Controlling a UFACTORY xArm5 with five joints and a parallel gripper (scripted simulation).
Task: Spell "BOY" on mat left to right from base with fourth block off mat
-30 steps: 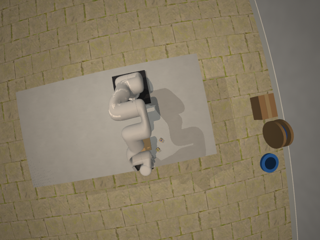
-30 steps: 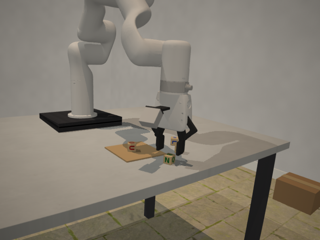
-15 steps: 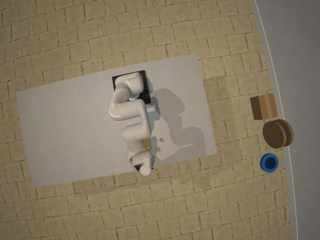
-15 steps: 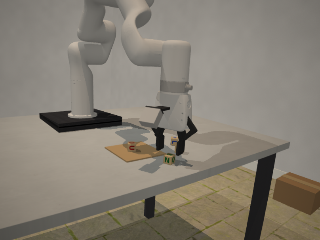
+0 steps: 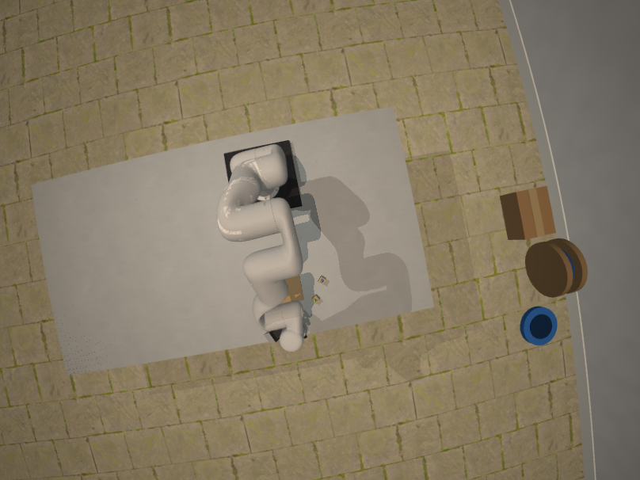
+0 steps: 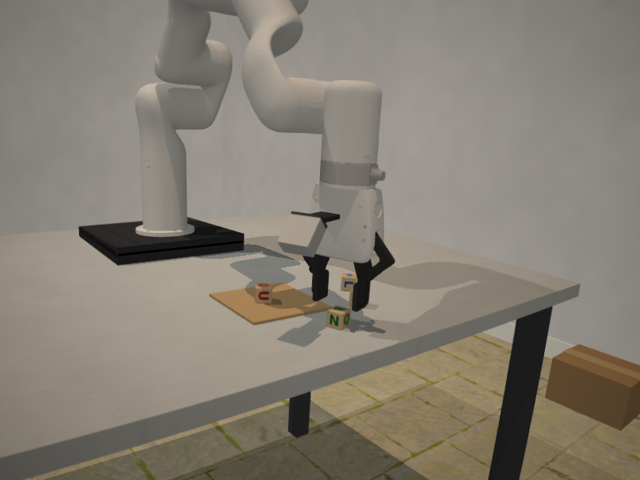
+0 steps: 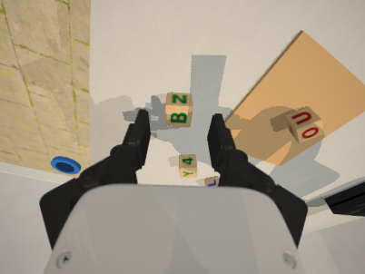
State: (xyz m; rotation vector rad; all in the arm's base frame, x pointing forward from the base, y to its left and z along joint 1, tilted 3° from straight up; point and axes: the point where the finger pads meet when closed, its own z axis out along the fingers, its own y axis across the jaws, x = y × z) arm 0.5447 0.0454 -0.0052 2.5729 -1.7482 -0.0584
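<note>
Now: hand 13 cm past the tan mat, 5 cm above it and 4 cm to the left of it.
</note>
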